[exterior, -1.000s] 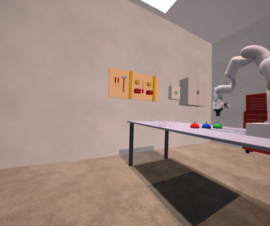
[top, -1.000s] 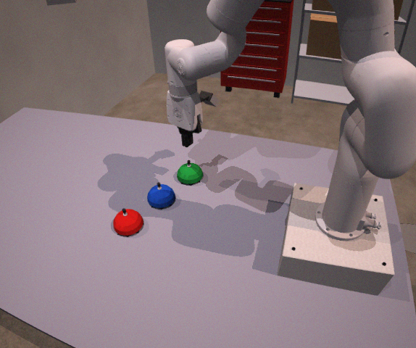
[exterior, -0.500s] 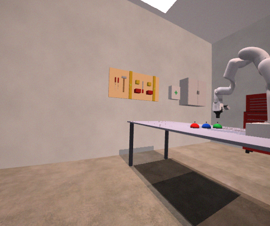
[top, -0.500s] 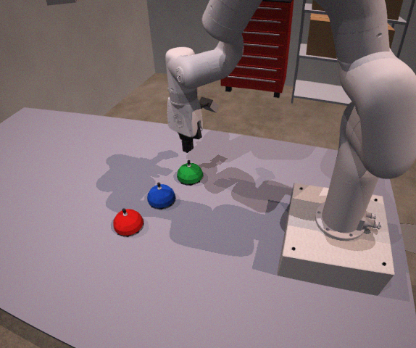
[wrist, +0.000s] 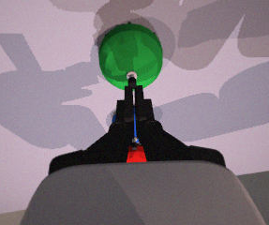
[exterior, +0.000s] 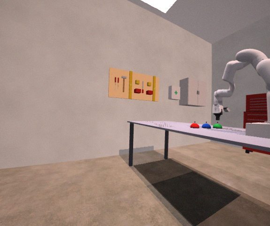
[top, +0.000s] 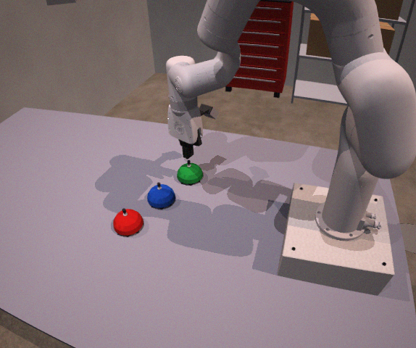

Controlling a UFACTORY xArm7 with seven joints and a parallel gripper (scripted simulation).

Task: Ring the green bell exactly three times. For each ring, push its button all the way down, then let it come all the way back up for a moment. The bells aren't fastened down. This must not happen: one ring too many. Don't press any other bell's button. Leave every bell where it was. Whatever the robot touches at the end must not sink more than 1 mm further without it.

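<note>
The green bell is 7 cm below my hand. Round my hand: red bell: 25 cm to the left, 7 cm below, 7 cm ahead; blue bell: 13 cm to the left, 7 cm below, 3 cm ahead.
</note>
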